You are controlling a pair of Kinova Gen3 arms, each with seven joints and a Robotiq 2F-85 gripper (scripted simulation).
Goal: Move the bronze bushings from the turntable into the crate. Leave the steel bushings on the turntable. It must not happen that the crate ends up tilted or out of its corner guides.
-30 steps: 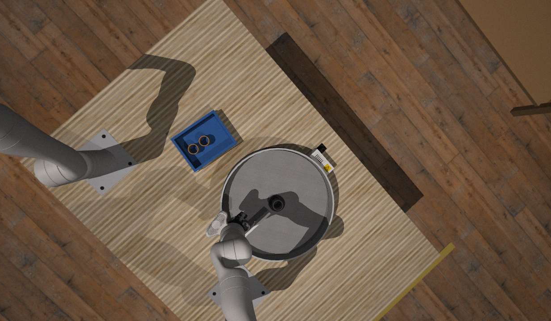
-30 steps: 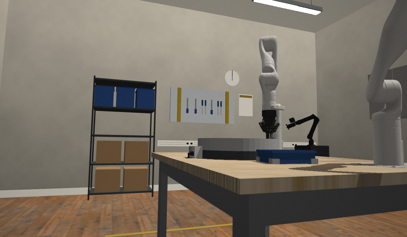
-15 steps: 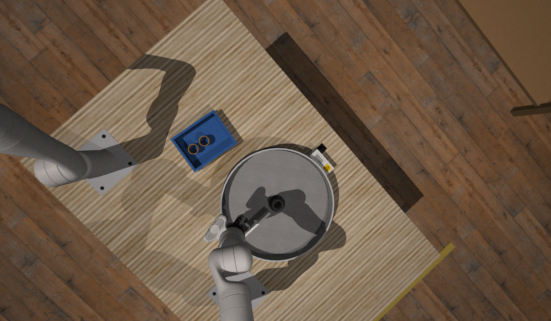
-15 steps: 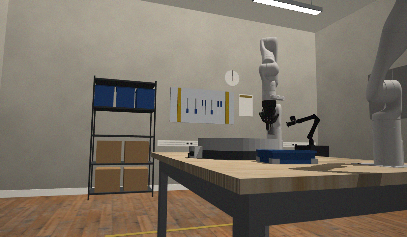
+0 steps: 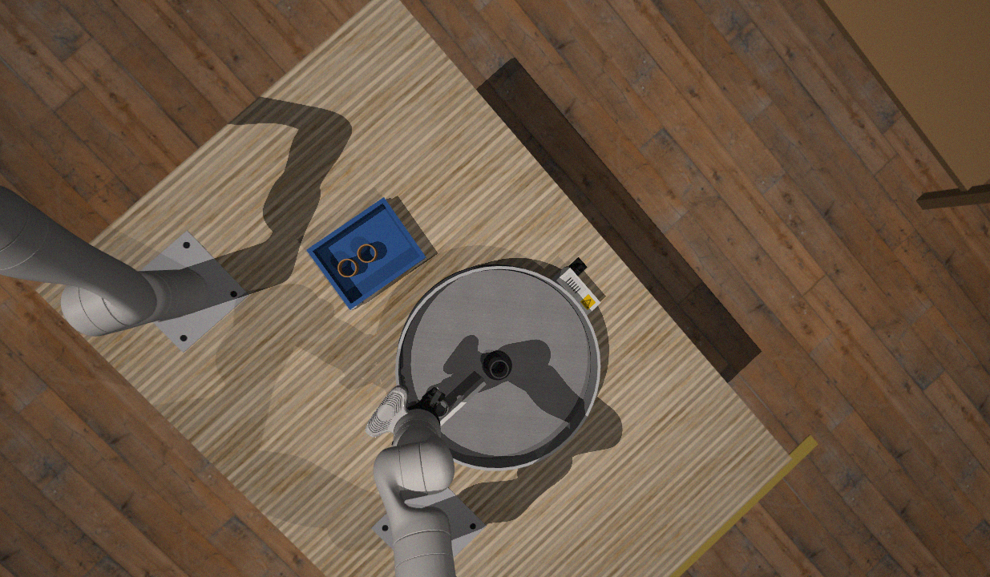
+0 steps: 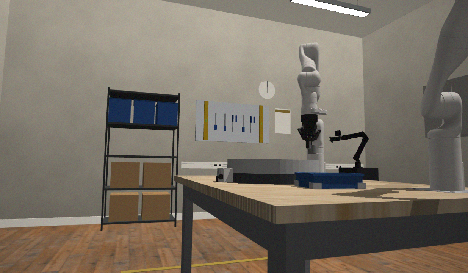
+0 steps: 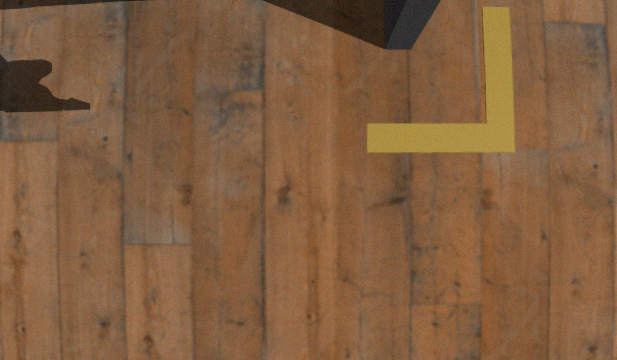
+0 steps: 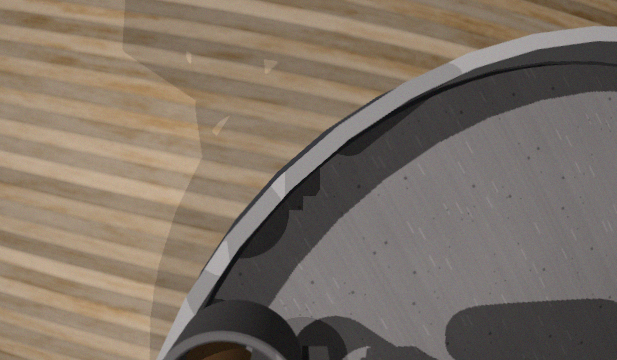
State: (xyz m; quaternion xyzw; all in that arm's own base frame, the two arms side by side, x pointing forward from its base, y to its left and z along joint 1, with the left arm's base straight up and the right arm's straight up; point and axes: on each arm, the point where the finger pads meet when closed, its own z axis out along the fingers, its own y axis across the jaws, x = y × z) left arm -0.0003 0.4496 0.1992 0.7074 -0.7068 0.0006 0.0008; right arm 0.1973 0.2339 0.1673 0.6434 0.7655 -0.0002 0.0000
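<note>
The round grey turntable lies 16 cm ahead of my right hand, 11 cm below it and 7 cm to the right of it. Also, from my right hand: blue crate: 28 cm to the left, 14 cm below, 12 cm ahead.
</note>
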